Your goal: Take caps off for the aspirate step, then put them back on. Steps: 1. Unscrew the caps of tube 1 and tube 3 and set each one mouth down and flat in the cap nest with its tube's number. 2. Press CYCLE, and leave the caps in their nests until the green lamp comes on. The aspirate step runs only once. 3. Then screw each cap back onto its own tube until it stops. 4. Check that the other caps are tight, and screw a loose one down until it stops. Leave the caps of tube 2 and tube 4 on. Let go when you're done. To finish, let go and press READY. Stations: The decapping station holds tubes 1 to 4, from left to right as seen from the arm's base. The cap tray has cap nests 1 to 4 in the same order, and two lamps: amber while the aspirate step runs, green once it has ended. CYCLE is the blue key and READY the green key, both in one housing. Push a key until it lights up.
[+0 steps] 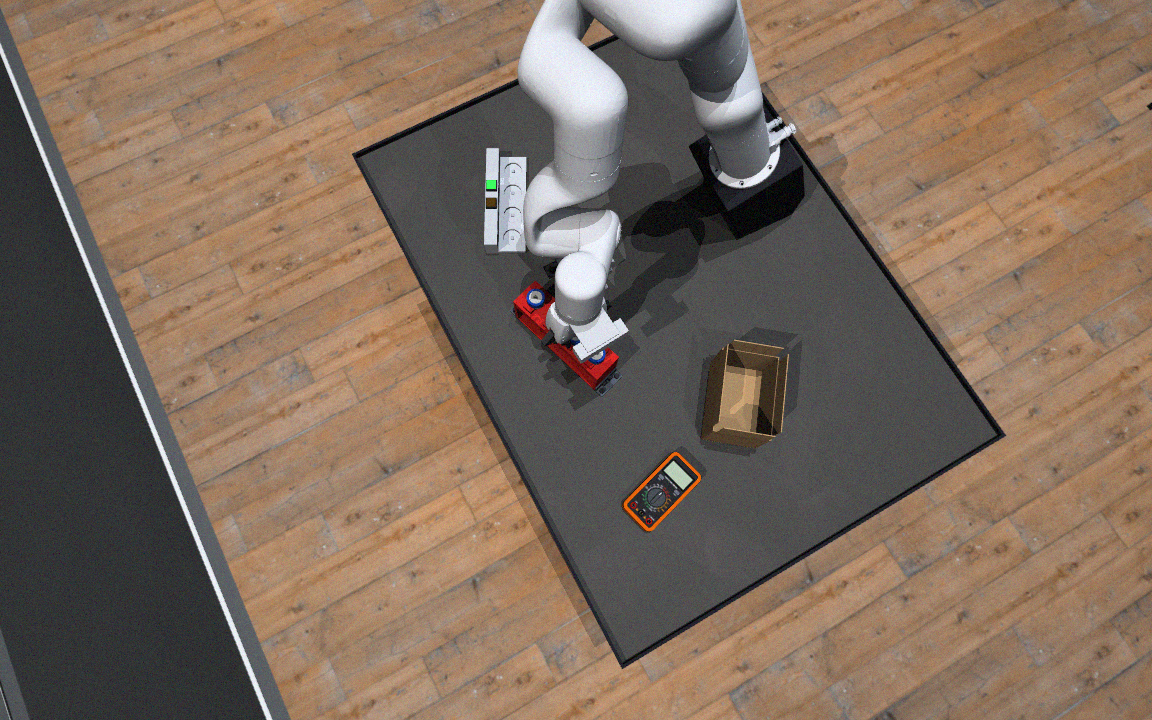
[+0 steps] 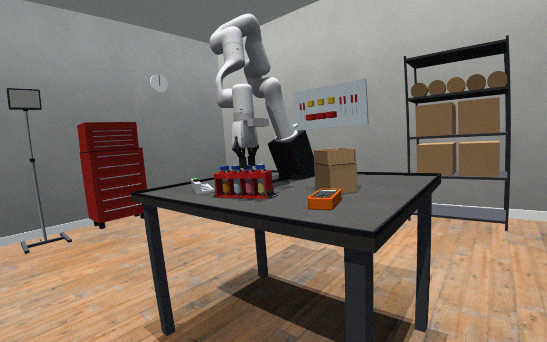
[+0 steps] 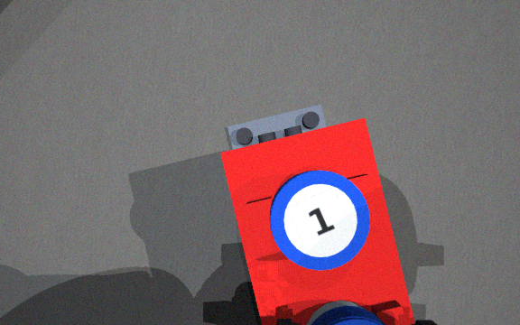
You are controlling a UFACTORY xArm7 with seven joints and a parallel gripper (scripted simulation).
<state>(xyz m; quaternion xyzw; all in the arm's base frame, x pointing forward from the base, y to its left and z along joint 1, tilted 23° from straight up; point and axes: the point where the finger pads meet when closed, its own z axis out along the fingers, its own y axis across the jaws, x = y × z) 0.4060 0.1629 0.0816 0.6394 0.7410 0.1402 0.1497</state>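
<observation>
Right now the green key is 120 mm behind my hand, 210 mm to the right of it and 70 mm below it. Also, from my hand: blue key (120 mm behind, 160 mm to the right, 70 mm below); then key housing (100 mm behind, 180 mm to the right, 80 mm below); then orange multimeter (40 mm behind, 320 mm to the left, 120 mm below).
</observation>
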